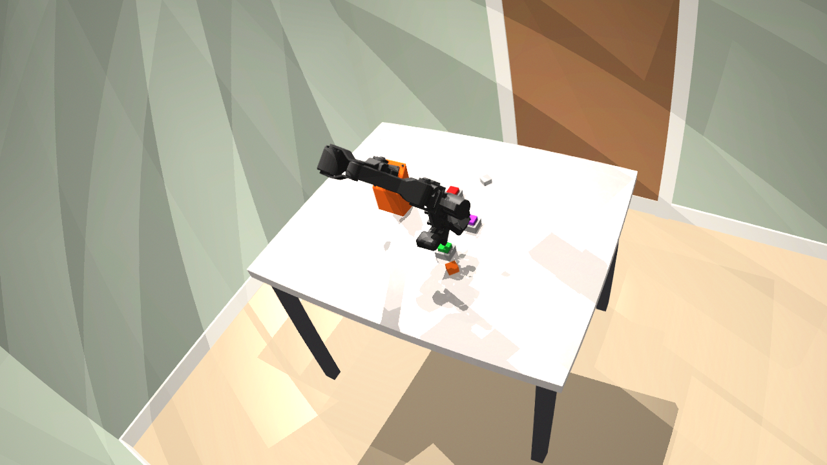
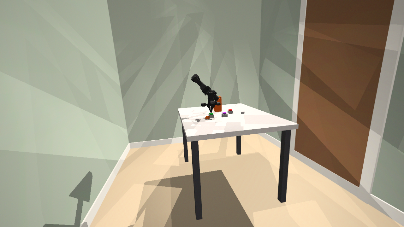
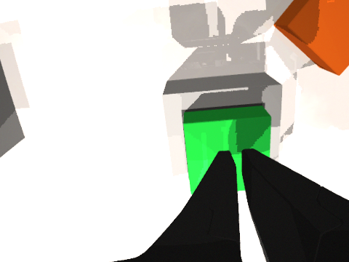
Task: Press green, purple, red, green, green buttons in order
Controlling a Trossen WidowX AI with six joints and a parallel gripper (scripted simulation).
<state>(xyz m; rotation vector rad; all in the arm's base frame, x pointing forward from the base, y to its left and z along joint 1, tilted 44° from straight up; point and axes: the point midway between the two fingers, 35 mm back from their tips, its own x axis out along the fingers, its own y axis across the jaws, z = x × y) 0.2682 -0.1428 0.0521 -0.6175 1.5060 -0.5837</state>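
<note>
The green button is 10 mm below my gripper tip. The rest, counted from my gripper tip: purple button (130 mm to the left, 20 mm ahead, 10 mm below); then small orange block (50 mm to the right, 50 mm ahead, 40 mm below); then red button (240 mm to the left, 100 mm behind, 10 mm below).
</note>
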